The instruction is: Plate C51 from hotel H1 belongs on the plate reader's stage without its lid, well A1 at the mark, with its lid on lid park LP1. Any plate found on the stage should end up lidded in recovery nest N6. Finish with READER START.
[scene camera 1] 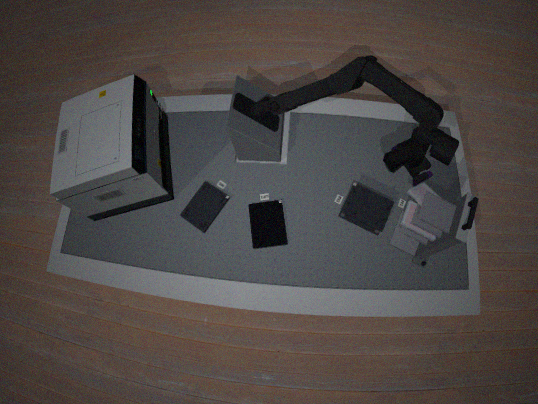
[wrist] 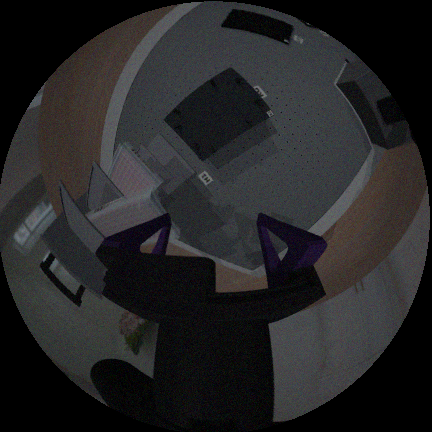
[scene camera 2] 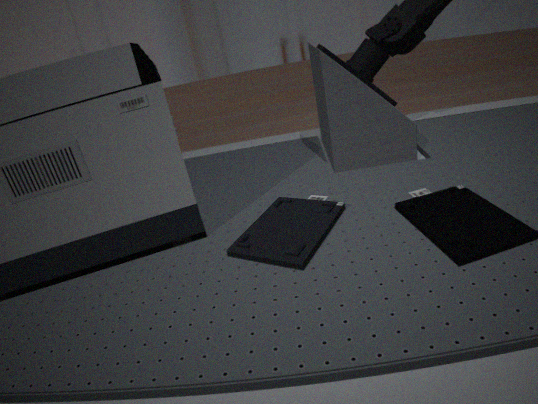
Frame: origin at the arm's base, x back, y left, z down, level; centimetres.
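Seen in the pictures: gripper, between the fingertips: [scene camera 1: 406, 173] [wrist: 213, 217]; arm's base, origin of its link: [scene camera 1: 256, 113] [scene camera 2: 355, 76].
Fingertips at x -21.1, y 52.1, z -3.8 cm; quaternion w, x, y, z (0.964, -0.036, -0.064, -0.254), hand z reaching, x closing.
Observation:
Offsets run from my fingertips to a thing's middle. "pt": to the spot under its first point.
My open gripper [scene camera 1: 422, 178] [wrist: 213, 217] has purple fingers, with nothing between them; it is beside hotel H1 @(pt dx -12.5, dy +8.1, dz -6.4 cm) [scene camera 1: 440, 206] [wrist: 75, 215]. Two pinkish plates @(dx -14.1, dy +6.0, dz +3.0 cm) [scene camera 1: 411, 214] [wrist: 134, 171] show at different levels in the hotel; I cannot tell which is C51. The plate reader @(dx +3.8, dy -107.2, dz +3.9 cm) [scene camera 1: 97, 142] [scene camera 2: 95, 200] stands at the far left with a green light; its stage does not show. A black pad @(pt dx -15.9, dy -44.3, dz +18.2 cm) [scene camera 1: 268, 225] [scene camera 2: 465, 225] [wrist: 257, 26] lies mid-mat, its label perhaps LP1. A dark nest @(dx -7.5, dy -10.2, dz +15.4 cm) [scene camera 1: 366, 207] [wrist: 217, 115] lies beside the hotel, its label hard to read.
Another dark pad @(pt dx -11.2, dy -68.4, dz +18.1 cm) [scene camera 1: 205, 206] [scene camera 2: 287, 232] lies between the reader and the black pad. A grey wedge-shaped stand [scene camera 1: 255, 142] [scene camera 2: 367, 127] with a dark sloping panel is at the back, beside the arm's base. A black handle @(pt dx -17.2, dy +12.6, dz -15.5 cm) [scene camera 1: 470, 213] [wrist: 62, 280] is at the hotel's outer side.

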